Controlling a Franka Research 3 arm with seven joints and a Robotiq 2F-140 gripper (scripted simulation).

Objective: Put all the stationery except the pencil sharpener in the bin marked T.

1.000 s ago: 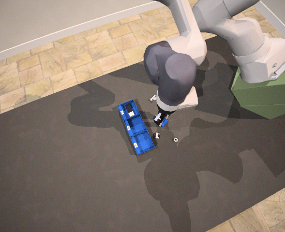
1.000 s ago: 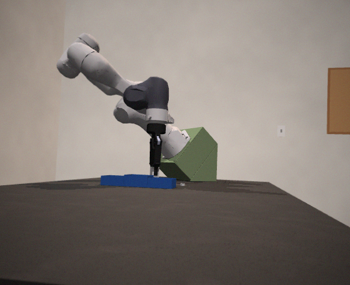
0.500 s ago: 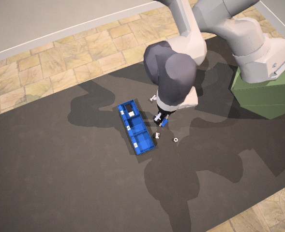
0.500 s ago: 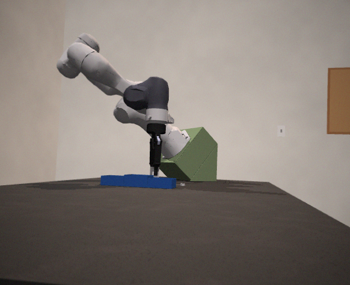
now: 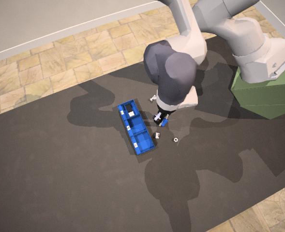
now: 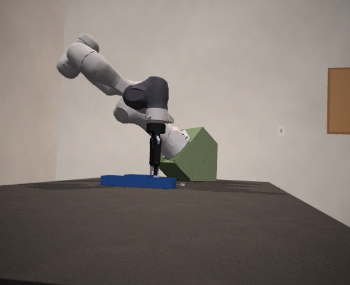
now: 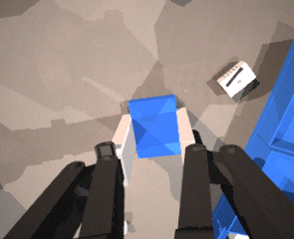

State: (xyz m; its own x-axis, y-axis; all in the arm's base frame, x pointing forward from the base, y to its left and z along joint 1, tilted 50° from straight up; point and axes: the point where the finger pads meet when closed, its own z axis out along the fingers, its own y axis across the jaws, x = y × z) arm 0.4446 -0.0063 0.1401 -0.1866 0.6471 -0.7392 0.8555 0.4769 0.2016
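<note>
My gripper is now 10 cm short of the black-and-white block, 12 cm to the left of it and 2 cm above it. Also, from my hand: white bolt (3 cm behind, 12 cm to the right, 3 cm below); nut (11 cm to the left, 3 cm below); flat blue block (3 cm below).
</note>
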